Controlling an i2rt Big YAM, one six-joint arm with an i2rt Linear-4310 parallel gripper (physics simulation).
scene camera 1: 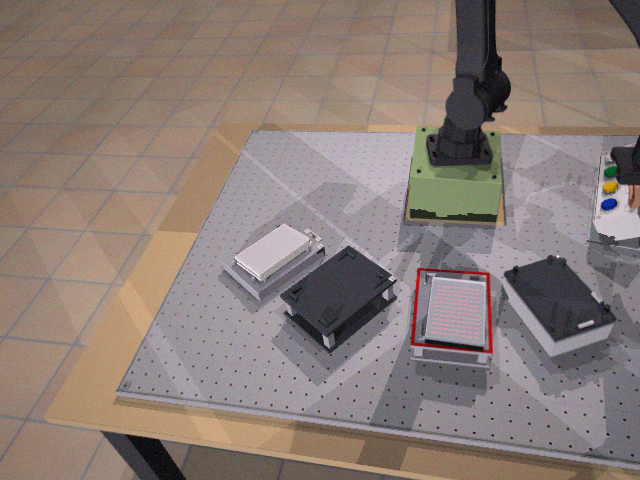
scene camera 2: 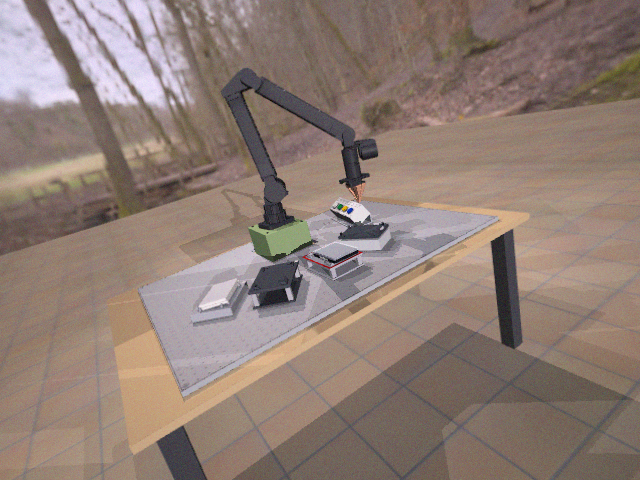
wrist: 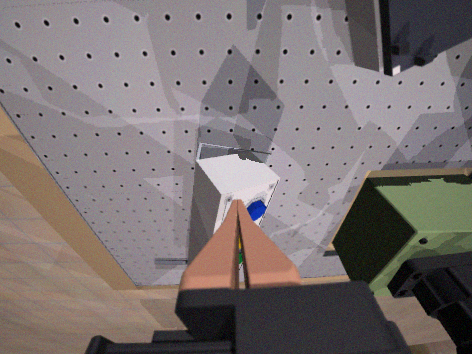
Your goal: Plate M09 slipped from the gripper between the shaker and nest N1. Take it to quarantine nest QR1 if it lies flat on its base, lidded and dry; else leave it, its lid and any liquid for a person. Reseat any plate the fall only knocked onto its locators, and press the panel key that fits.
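Observation:
My gripper is shut and empty, fingers pointing down over the white key panel. In the wrist view its tips overlap the panel beside the blue key; contact cannot be told. The yellow key and green key also show. A plate with pinkish wells sits on the red-rimmed nest. A white plate sits on a grey base at the left.
A raised black platform with corner locators stands between the two plates. A black-topped unit with pegs stands right of the red-rimmed nest. The arm's green pedestal is behind them.

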